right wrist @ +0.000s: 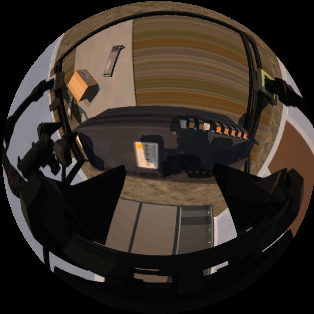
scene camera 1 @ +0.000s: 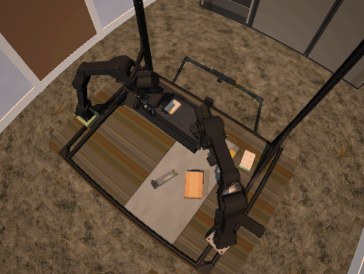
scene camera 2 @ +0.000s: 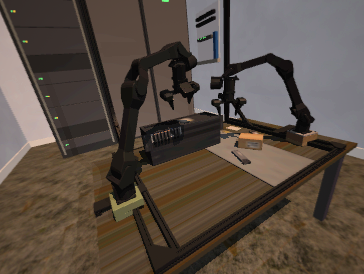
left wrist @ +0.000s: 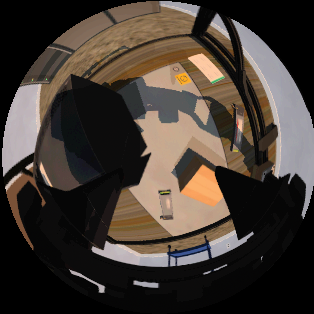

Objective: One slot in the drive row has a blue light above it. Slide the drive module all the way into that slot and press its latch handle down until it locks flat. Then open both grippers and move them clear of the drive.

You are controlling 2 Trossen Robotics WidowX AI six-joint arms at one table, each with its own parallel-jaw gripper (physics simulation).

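Places are measured from the left arm's base along level axes (x back, y right, z up), in centimetres.
Where they show: left gripper, fingertip midpoint: (right wrist: 69, 126) (scene camera 1: 204, 149) (scene camera 2: 227, 116) (left wrist: 171, 171); right gripper, fingertip midpoint: (right wrist: 170, 168) (scene camera 2: 181, 106); left arm's base, link origin: (right wrist: 51, 83) (scene camera 1: 221, 239) (scene camera 2: 302, 131) (left wrist: 266, 179); right arm's base, link origin: (right wrist: 268, 84) (scene camera 1: 87, 115) (scene camera 2: 125, 195).
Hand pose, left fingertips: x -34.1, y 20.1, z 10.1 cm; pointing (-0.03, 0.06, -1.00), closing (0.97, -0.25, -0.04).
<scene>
Each offset is from my left fingertips to the top centre of the thing. "pt": to the spot under its first point. Level surfaces: height alone.
A grey drive module {dy -20.3, dx -5.8, dz -15.1 cm} (scene camera 1: 164, 178) (scene camera 2: 241, 157) (left wrist: 166, 205) (right wrist: 113, 61) lies flat on the pale mat {dz -16.0 cm} (scene camera 1: 150, 205) (scene camera 2: 280, 170), apart from both grippers. The dark drive chassis {dy +3.3, dx -28.2, dz +1.3 cm} (scene camera 1: 185, 117) (scene camera 2: 200, 137) (right wrist: 115, 145) stands at the back. Its drive row {pt dy -7.5, dx -39.5, dz -1.7 cm} (scene camera 2: 165, 136) (right wrist: 225, 130) shows several orange-marked handles at the right in the right wrist view. I cannot make out a blue light. My left gripper (scene camera 2: 227, 111) (left wrist: 171, 171) is open and empty, above the table near the chassis's right end. My right gripper (scene camera 2: 182, 104) (right wrist: 170, 168) is open and empty above the chassis.
An orange box {dy -12.3, dx +7.1, dz -10.1 cm} (scene camera 1: 194, 184) (scene camera 2: 250, 141) (left wrist: 202, 186) (right wrist: 82, 85) sits on the mat beside the module. A second, similar module {dy -0.7, dx +20.0, dz -15.3 cm} (left wrist: 238, 127) lies on the wood near the frame rail. A paper card {dy +18.0, dx +16.4, dz -16.1 cm} (scene camera 1: 247, 160) (left wrist: 206, 67) lies at the back right. Black frame posts rise behind.
</scene>
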